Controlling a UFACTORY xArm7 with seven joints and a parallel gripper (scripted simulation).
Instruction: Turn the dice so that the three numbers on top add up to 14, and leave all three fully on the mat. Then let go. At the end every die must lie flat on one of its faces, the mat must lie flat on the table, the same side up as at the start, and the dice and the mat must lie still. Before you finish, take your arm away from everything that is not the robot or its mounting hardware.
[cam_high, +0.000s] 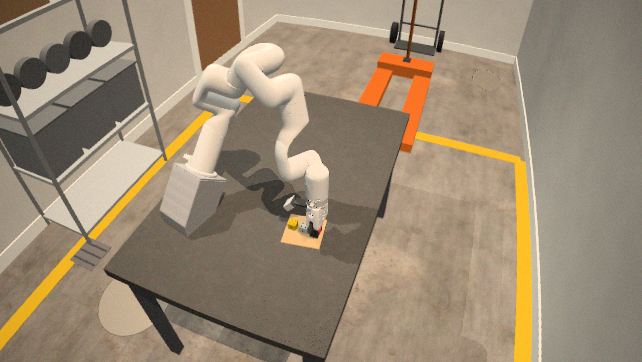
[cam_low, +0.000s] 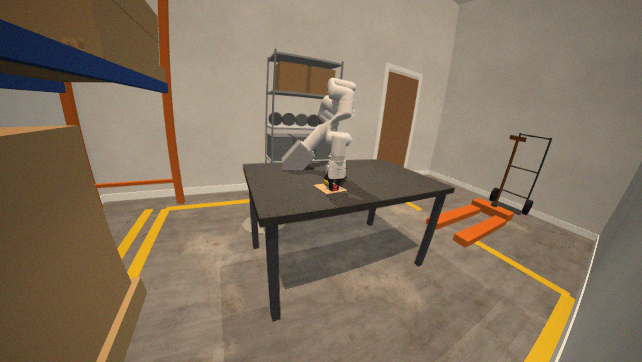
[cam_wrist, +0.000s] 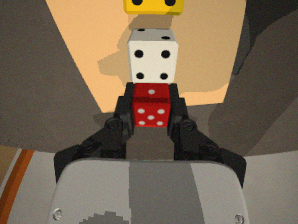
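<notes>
My gripper is now 1 cm above the red die. Round my hand: mat (4 cm behind, 3 cm below); yellow die (9 cm behind, 1 cm below); white die (5 cm behind, 1 cm below).
</notes>
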